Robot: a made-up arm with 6 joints. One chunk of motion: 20 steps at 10 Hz.
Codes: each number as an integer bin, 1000 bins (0 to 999) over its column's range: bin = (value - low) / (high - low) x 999, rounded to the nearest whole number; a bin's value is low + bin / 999 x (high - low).
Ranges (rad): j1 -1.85..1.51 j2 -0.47..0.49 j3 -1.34..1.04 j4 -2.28..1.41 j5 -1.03..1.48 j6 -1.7..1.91
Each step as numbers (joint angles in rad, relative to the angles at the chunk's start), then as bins.
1 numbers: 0.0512 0.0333 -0.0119 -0.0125 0.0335 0.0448
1 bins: 565 524 557 614 423 483
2 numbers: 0.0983 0.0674 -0.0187 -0.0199 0.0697 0.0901
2 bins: 579 559 555 612 438 495
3 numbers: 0.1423 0.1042 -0.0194 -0.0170 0.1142 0.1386
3 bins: 592 598 554 613 455 509
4 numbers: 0.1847 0.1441 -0.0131 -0.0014 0.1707 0.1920
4 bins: 605 639 557 617 478 524
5 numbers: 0.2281 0.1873 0.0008 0.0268 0.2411 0.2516
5 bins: 618 684 563 625 506 540
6 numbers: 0.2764 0.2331 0.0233 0.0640 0.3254 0.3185
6 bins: 632 732 572 635 539 559
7 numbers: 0.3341 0.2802 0.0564 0.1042 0.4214 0.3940
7 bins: 649 781 586 645 578 579
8 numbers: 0.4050 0.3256 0.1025 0.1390 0.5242 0.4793
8 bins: 670 828 605 655 619 603
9 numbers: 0.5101 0.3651 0.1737 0.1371 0.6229 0.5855
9 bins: 702 869 635 654 658 632
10 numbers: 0.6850 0.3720 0.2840 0.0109 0.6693 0.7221
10 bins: 754 876 682 620 676 670
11 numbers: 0.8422 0.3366 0.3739 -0.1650 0.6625 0.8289
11 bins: 800 839 719 573 674 700
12 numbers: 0.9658 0.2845 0.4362 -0.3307 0.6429 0.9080
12 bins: 837 785 746 528 666 722
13 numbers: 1.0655 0.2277 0.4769 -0.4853 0.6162 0.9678
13 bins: 867 726 763 486 655 738
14 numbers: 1.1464 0.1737 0.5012 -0.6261 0.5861 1.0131
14 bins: 891 670 773 448 643 751
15 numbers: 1.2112 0.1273 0.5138 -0.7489 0.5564 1.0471
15 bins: 910 622 778 415 631 760
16 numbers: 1.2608 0.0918 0.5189 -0.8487 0.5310 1.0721
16 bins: 925 585 780 387 621 767
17 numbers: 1.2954 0.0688 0.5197 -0.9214 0.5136 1.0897
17 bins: 935 561 781 368 614 772
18 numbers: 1.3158 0.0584 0.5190 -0.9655 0.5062 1.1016
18 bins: 941 550 780 356 611 775
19 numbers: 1.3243 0.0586 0.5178 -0.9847 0.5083 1.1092
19 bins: 944 550 780 351 612 777
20 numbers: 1.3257 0.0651 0.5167 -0.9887 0.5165 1.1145
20 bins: 944 557 779 350 616 779
